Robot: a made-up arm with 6 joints.
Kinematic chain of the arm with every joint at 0, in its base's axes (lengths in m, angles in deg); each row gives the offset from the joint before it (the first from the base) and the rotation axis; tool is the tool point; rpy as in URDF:
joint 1: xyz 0 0 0.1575 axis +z
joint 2: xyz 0 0 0 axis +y
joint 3: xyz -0.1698 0 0.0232 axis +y
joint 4: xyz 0.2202 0 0.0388 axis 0.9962 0 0.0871
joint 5: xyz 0 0 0 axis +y
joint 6: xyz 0.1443 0 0.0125 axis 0.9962 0 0.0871
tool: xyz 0 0 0 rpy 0 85 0
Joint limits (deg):
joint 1: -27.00..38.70
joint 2: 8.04..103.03
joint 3: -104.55..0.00
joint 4: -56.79..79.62
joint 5: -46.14..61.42
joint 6: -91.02..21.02
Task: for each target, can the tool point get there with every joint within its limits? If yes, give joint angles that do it. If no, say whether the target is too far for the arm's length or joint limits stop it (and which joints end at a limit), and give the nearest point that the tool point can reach.
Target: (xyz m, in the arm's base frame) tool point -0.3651 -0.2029 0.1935
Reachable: no: joint limits stop it (at a limit: joint 2, joint 3, joint 5) | nearest point -0.3065 -0.1704 0.4962 | short by 0.310 m
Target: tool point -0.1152 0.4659 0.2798
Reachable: no: joint limits stop it (at a limit: joint 1, joint 4, joint 5) | nearest point 0.0789 0.2236 0.2798 | short by 0.310 m
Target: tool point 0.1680 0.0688 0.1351
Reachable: yes | joints 6.47 37.84 -20.16 27.20 48.20 -42.24
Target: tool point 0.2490 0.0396 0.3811
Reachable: yes | joints 2.77 46.21 -56.76 40.88 16.83 -25.19
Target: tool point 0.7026 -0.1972 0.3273
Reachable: no: too far | nearest point 0.4133 -0.1160 0.3230 | short by 0.301 m
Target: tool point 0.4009 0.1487 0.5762
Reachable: no: too far | nearest point 0.3294 0.1222 0.5015 | short by 0.107 m
